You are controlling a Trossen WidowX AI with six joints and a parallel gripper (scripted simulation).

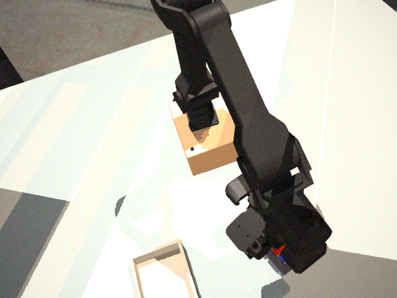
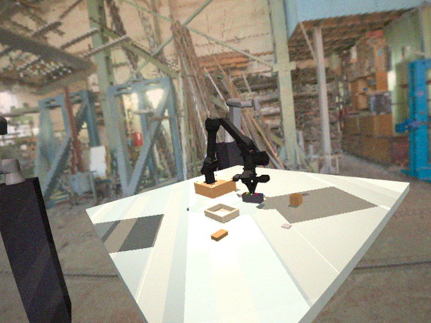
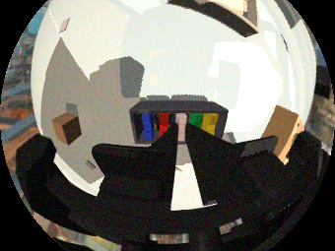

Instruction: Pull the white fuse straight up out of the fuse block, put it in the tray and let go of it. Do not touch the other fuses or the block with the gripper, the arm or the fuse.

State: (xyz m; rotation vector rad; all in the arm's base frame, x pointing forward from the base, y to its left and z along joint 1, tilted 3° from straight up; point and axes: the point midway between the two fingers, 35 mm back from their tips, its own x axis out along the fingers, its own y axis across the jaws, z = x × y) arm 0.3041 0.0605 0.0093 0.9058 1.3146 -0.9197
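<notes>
Right now the red fuse is 20 mm ahead of my gripper tip, 10 mm to the left of it and 10 mm below it. Round my gripper tip: white fuse 10 mm below; then blue fuse 30 mm ahead, 10 mm to the left, 10 mm below; then green fuse 20 mm behind, 10 mm to the right, 10 mm below.
</notes>
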